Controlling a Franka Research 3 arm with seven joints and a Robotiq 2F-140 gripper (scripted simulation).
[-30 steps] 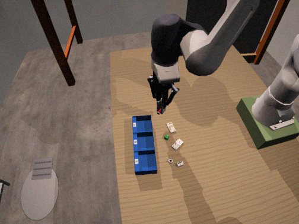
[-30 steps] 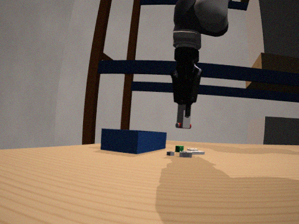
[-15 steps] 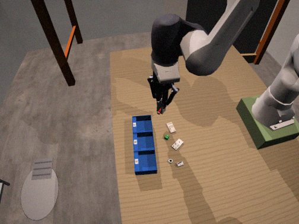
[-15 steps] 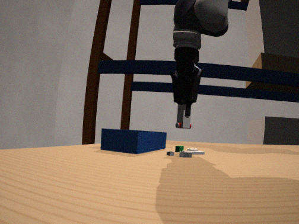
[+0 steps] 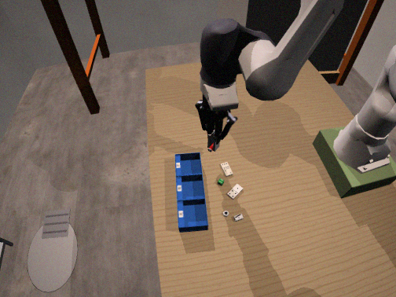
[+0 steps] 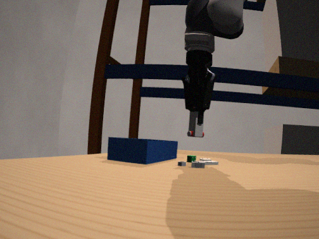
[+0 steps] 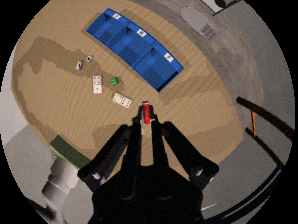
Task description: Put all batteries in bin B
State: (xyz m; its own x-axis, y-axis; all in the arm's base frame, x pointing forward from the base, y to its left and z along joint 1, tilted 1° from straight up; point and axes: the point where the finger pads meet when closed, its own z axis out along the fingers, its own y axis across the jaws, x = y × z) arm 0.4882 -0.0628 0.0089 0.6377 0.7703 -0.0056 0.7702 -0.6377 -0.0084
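Right now the blue bin is 130 mm to the left of my hand, 80 mm ahead of it and 70 mm below it. Round my hand: grey ring (210 mm to the left, 90 mm below, 20 mm behind); then red battery (30 mm below); then green cube (100 mm to the left, 90 mm below, 20 mm behind).
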